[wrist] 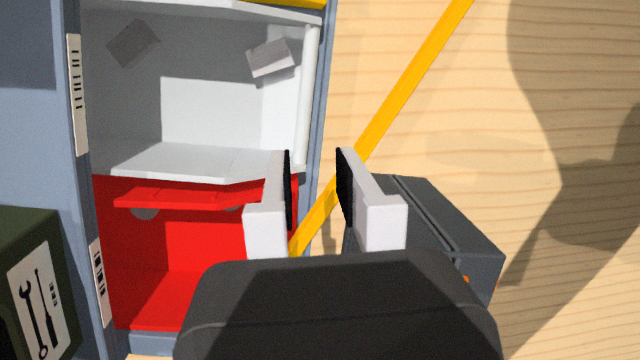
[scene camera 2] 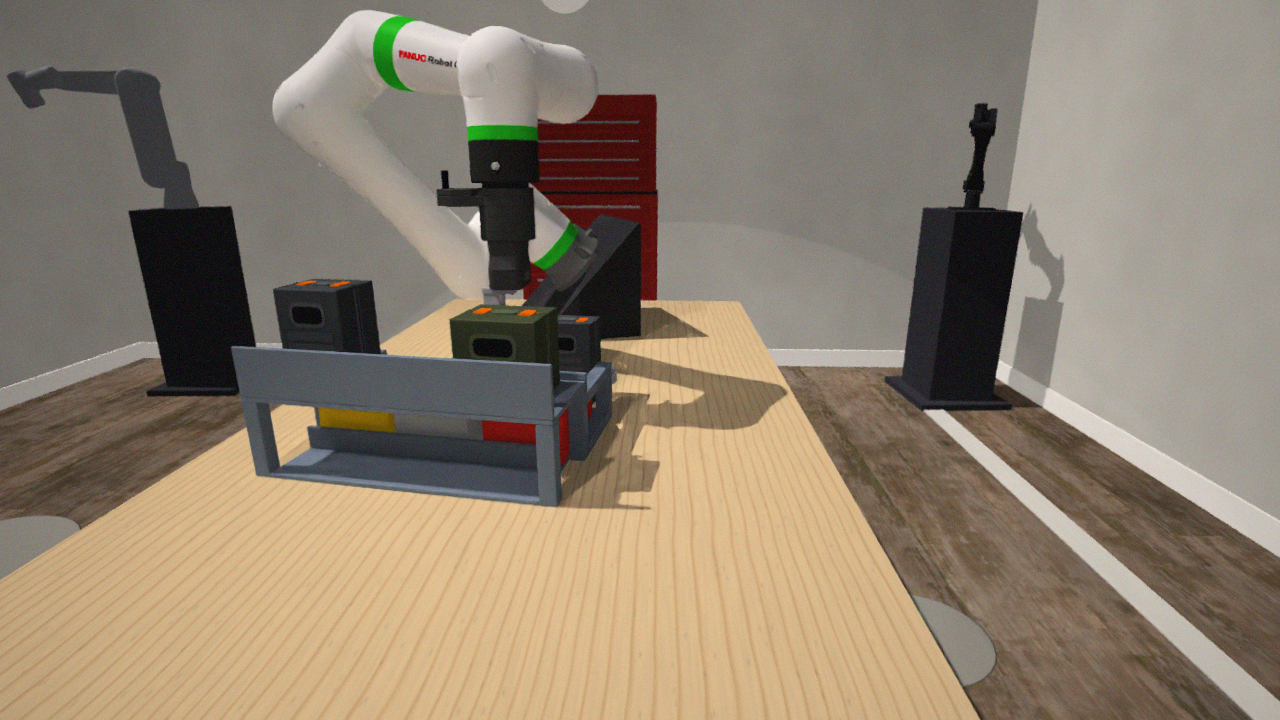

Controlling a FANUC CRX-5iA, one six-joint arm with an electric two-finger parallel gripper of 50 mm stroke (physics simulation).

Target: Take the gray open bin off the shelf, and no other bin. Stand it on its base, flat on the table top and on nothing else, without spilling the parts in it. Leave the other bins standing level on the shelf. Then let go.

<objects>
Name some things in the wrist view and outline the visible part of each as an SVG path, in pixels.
My gripper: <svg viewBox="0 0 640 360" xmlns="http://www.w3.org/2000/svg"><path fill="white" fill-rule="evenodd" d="M497 323L449 257L435 248L405 249L408 218L407 203L400 195L384 195L352 146L336 147L336 193L347 227L353 226L362 252L289 257L287 231L292 231L290 155L288 149L285 151L272 150L261 203L246 203L242 212L247 260L228 260L215 263L203 272L172 351L173 360L504 360Z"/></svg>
A red bin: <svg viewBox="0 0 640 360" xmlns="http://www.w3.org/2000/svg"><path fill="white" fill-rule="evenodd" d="M92 174L97 222L114 328L180 332L203 272L215 263L228 260L247 260L242 212L246 203L261 203L266 178L219 185ZM129 208L160 209L160 211L150 220L141 220L136 218ZM241 205L237 210L234 211L223 210ZM298 173L291 174L292 231L287 231L288 242L296 232Z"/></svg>
</objects>
